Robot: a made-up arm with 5 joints.
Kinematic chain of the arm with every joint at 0, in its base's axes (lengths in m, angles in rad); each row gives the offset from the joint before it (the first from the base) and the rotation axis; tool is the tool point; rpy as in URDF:
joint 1: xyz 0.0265 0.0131 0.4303 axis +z
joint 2: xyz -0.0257 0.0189 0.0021 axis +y
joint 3: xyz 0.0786 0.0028 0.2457 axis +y
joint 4: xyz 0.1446 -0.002 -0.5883 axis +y
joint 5: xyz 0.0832 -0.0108 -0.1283 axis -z
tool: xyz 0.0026 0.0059 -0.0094 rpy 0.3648 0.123 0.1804
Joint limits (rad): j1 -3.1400..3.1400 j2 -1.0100..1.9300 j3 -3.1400..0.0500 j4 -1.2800..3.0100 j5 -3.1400..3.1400
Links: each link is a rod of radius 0.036 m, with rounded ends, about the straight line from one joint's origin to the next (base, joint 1, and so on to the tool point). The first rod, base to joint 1, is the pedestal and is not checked.
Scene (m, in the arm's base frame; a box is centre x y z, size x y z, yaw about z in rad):
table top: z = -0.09
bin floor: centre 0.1 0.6 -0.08 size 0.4 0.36 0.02 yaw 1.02
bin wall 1: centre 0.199 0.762 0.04 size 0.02 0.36 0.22 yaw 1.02
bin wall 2: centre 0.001 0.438 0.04 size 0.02 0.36 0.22 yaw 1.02
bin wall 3: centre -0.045 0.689 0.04 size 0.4 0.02 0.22 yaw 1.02
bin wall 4: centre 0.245 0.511 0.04 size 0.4 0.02 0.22 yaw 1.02
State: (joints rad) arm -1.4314 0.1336 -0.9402 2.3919 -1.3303
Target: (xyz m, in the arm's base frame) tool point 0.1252 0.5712 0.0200
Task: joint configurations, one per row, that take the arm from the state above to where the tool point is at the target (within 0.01 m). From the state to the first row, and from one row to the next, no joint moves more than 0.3 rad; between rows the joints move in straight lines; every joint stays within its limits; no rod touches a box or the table.
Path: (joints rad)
1: -1.1510 0.1503 -0.9653 2.3650 -1.3270
2: -0.8706 0.1669 -0.9904 2.3381 -1.3236
3: -0.5901 0.1836 -1.0155 2.3112 -1.3203
4: -0.3097 0.2002 -1.0406 2.2842 -1.3169
5: -0.0293 0.2169 -1.0657 2.2573 -1.3136
6: 0.2511 0.2335 -1.0908 2.2304 -1.3103
7: 0.5316 0.2502 -1.1159 2.2035 -1.3069
8: 0.8120 0.2669 -1.1410 2.1766 -1.3036
9: 1.0924 0.2835 -1.1661 2.1497 -1.3002
10: 1.3728 0.3002 -1.1912 2.1228 -1.2969
11: 1.3728 0.5378 -1.2855 1.9208 -1.2926
12: 1.3727 0.7754 -1.3799 1.7188 -1.2883

